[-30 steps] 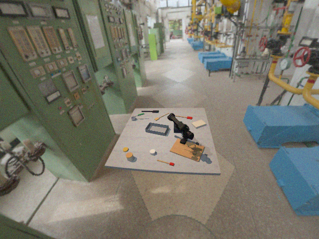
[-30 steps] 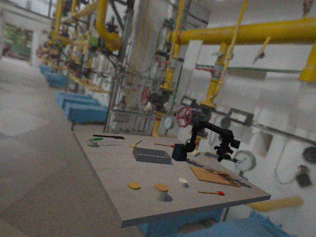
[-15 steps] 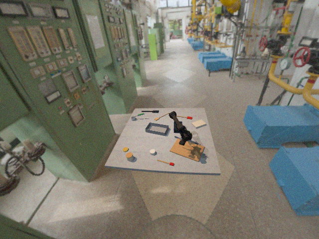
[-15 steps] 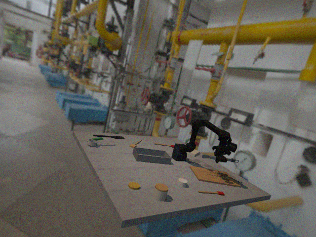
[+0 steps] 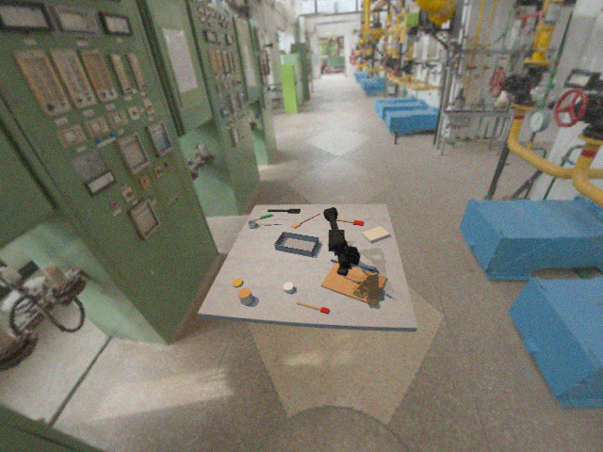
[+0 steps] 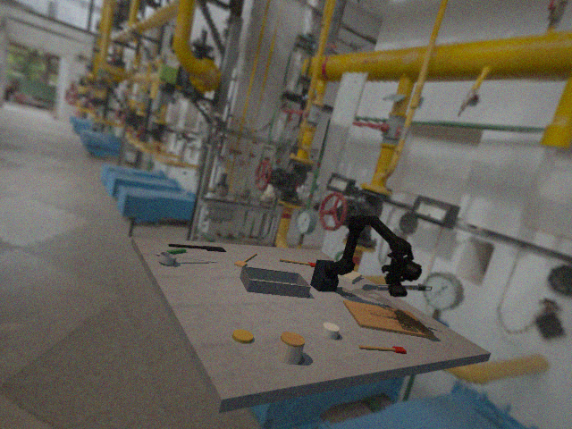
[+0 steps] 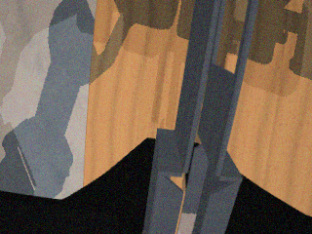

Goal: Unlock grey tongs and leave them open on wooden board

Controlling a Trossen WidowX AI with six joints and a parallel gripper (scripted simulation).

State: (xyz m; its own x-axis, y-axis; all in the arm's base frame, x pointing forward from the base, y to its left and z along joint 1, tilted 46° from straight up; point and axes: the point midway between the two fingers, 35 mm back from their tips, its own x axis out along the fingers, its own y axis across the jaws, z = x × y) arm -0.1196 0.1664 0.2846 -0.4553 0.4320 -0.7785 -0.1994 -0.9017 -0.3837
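Now: gripper tip 2 cm past the wooden board and 12 cm above it. Round my gripper tip: red-tipped stick (17 cm ahead, 25 cm to the left, 12 cm below); then white cylinder (38 cm ahead, 14 cm to the left, 11 cm below); then yellow lock piece (6 cm behind, 4 cm to the left, 5 cm above).
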